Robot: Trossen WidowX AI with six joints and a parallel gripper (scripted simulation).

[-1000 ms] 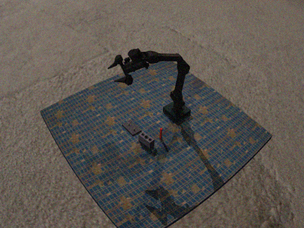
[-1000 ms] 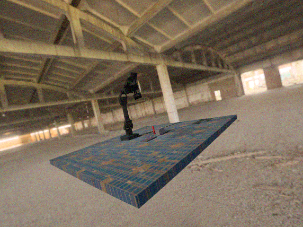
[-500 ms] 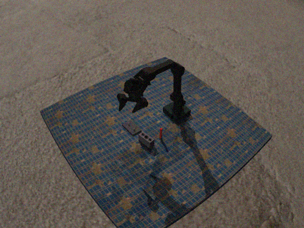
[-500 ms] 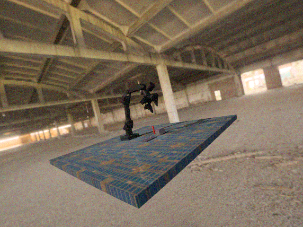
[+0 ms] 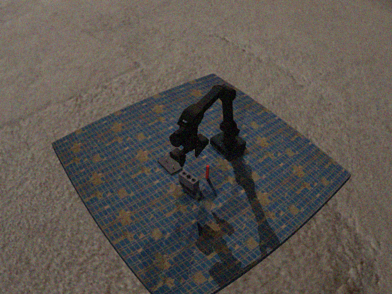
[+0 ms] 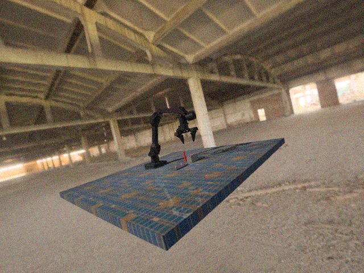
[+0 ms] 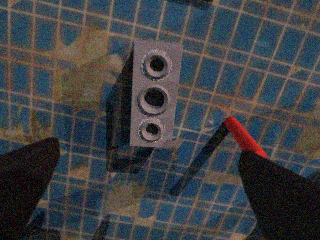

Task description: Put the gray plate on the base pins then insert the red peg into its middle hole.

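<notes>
Now: gripper tip 110 mm above the gray plate. From my gripper tip the other things lie so: pin base: 20 mm behind, 150 mm to the right, 140 mm below; then red peg: 90 mm behind, 40 mm to the left, 100 mm below.
</notes>
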